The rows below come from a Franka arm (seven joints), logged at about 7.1 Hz.
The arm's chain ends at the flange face. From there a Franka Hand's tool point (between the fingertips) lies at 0.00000 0.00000 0.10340 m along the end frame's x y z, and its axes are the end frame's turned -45 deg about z.
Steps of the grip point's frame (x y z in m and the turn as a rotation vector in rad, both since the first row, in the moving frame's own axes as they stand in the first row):
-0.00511, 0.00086, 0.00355, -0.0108, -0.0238, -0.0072
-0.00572, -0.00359, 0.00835, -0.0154, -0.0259, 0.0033
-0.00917, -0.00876, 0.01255, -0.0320, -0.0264, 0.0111
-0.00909, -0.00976, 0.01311, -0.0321, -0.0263, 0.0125
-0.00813, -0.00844, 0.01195, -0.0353, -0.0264, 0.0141
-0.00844, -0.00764, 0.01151, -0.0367, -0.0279, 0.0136
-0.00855, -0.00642, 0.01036, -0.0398, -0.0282, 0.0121
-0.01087, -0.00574, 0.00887, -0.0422, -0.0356, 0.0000
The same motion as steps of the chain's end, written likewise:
-0.00206, 0.00169, 0.00359, -0.0245, -0.0092, -0.0072
-0.00581, -0.00151, 0.00840, -0.0292, -0.0074, 0.0033
-0.01306, -0.00398, 0.01264, -0.0413, 0.0040, 0.0111
-0.01373, -0.00474, 0.01320, -0.0413, 0.0041, 0.0125
-0.01234, -0.00473, 0.01205, -0.0436, 0.0063, 0.0141
-0.01198, -0.00416, 0.01162, -0.0457, 0.0062, 0.0136
-0.01140, -0.00347, 0.01048, -0.0481, 0.0082, 0.0121
-0.01223, -0.00206, 0.00903, -0.0550, 0.0047, 0.0000

